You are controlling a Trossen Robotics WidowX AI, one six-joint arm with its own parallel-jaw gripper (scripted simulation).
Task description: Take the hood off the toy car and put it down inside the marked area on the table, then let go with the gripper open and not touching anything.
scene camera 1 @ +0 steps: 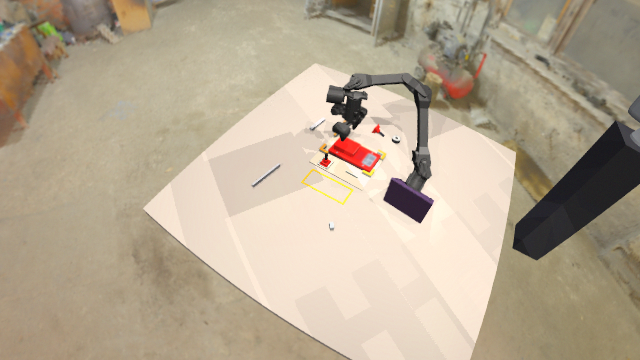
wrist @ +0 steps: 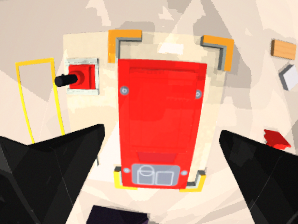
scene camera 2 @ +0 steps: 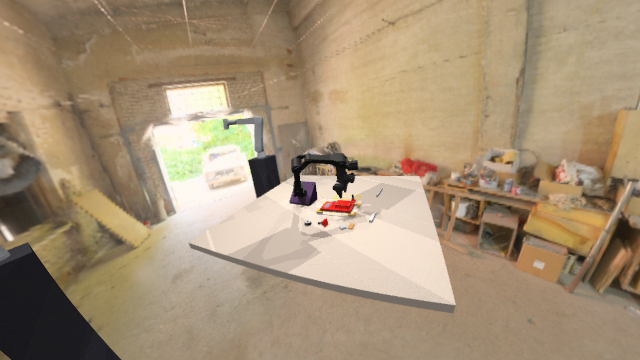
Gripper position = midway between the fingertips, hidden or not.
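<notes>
Gripper (scene camera 1: 347, 135) open, holding nothing. Gripper visible in the wrist view (wrist: 163, 133) too.
</notes>
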